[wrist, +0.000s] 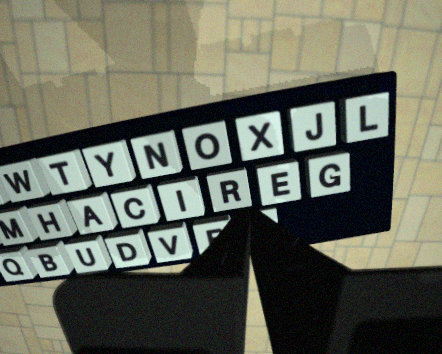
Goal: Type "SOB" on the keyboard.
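Observation:
The dark keyboard lies tilted across the view with three rows of white letter keys. The O key is in the top row, between N and X. The B key is in the bottom row at the lower left, between Q and U. My gripper is shut and empty. Its tips show just below the R key, at the lower edge of the middle row. The fingers hide most of the key right of the partly covered F key; a white corner of that key shows, and its letter is hidden.
The keyboard lies on a tan tiled surface. Its right edge shows at the right of the view, and its left end runs out of view. The X key and E key stand above and right of the fingertips. A shadow falls at the upper left.

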